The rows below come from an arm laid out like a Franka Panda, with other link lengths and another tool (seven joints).
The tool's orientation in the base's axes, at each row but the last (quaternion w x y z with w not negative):
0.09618, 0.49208, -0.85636, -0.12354
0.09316, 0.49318, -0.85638, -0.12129
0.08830, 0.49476, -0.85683, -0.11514
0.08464, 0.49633, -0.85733, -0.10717
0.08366, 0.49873, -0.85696, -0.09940
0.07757, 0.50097, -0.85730, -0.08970
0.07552, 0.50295, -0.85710, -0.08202
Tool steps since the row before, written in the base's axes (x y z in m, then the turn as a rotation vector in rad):
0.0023, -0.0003, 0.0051, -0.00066, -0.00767, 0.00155
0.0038, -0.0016, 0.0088, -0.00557, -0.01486, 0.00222
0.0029, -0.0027, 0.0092, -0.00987, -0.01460, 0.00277
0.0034, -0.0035, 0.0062, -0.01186, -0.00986, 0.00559
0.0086, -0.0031, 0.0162, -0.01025, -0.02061, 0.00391
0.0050, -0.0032, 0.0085, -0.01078, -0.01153, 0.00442
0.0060, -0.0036, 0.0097, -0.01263, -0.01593, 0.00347
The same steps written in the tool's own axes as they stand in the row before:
-0.0007, -0.0005, -0.0055, 0.00704, -0.00271, -0.00218
-0.0001, -0.0013, -0.0096, 0.01574, -0.00195, -0.00228
0.0013, -0.0011, -0.0099, 0.01766, 0.00189, -0.00164
0.0016, -0.0029, -0.0072, 0.01463, 0.00660, -0.00338
-0.0008, -0.0046, -0.0180, 0.02314, -0.00037, -0.00308
0.0007, -0.0038, -0.0096, 0.01549, 0.00458, -0.00277
0.0007, -0.0047, -0.0110, 0.02019, 0.00383, -0.00174

